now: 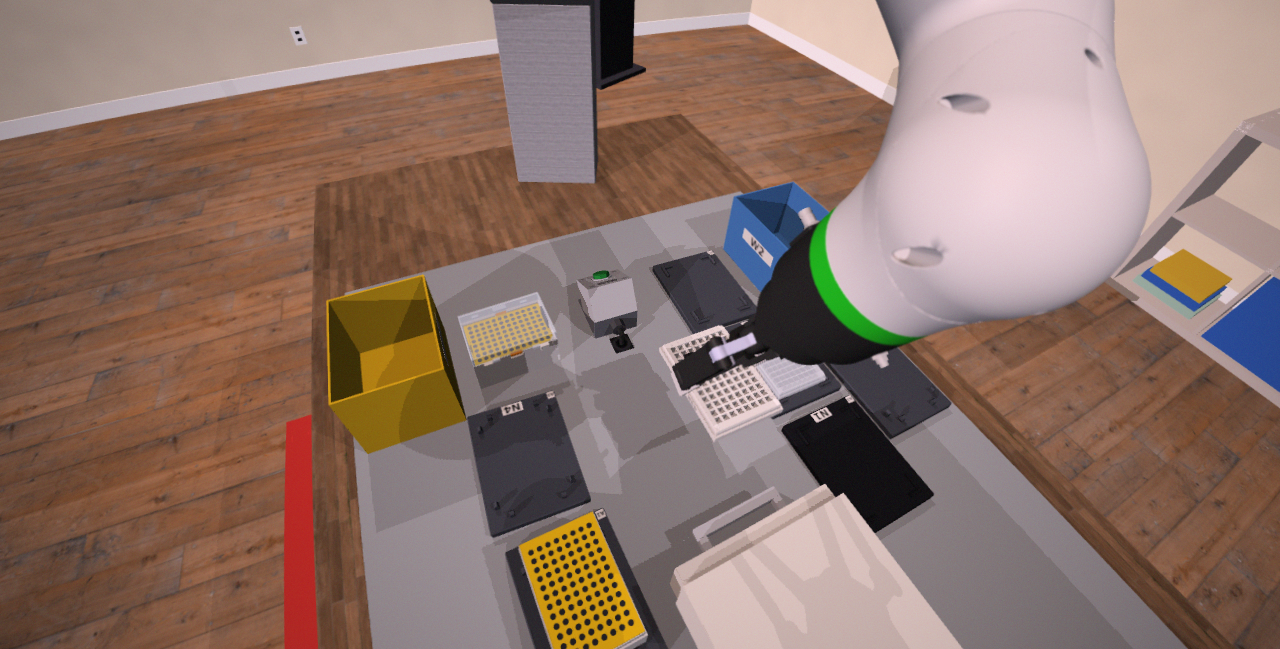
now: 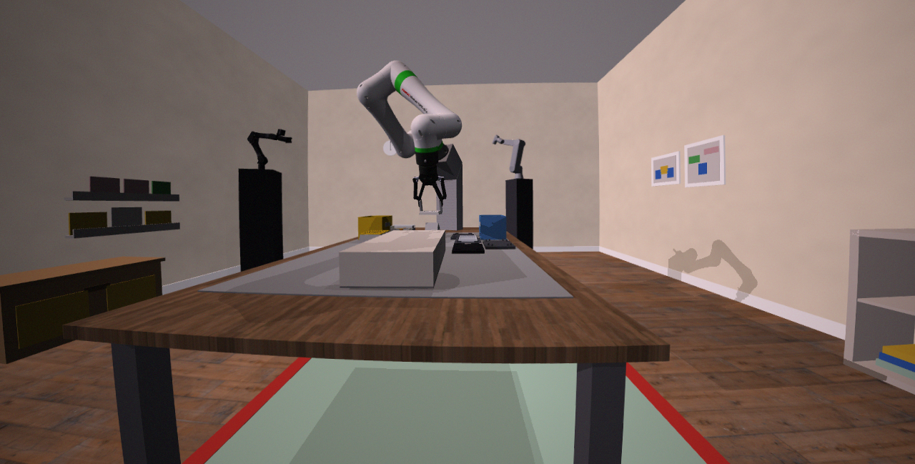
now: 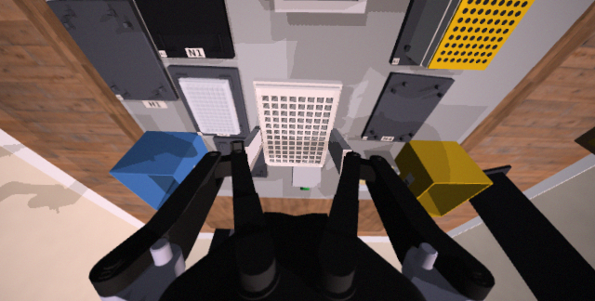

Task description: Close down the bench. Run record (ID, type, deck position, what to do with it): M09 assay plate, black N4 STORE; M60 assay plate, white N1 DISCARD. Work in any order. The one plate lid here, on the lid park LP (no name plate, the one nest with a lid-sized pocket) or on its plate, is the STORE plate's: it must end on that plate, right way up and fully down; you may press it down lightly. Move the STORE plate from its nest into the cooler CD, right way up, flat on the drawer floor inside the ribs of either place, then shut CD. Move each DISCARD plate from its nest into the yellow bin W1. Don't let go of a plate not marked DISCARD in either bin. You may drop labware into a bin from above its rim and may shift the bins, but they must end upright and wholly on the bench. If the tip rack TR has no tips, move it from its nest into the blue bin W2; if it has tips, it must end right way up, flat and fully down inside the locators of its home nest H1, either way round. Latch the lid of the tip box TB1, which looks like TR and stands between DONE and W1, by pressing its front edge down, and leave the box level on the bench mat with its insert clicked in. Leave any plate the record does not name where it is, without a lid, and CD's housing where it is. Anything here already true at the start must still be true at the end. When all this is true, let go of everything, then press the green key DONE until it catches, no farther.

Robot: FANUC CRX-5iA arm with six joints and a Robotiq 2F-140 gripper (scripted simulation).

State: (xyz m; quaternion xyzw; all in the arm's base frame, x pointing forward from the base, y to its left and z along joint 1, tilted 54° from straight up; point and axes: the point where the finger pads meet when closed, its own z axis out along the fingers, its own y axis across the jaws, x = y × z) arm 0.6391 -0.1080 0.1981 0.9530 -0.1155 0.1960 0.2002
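The yellow bin W1 is 36 cm behind my hand, 22 cm to the right of it and 13 cm below it. The rest, counted from my hand: black nest N1: 17 cm ahead, 11 cm to the left, 16 cm below; yellow tip rack TR: 1 cm ahead, 25 cm to the right, 12 cm below; white assay plate: 2 cm below.
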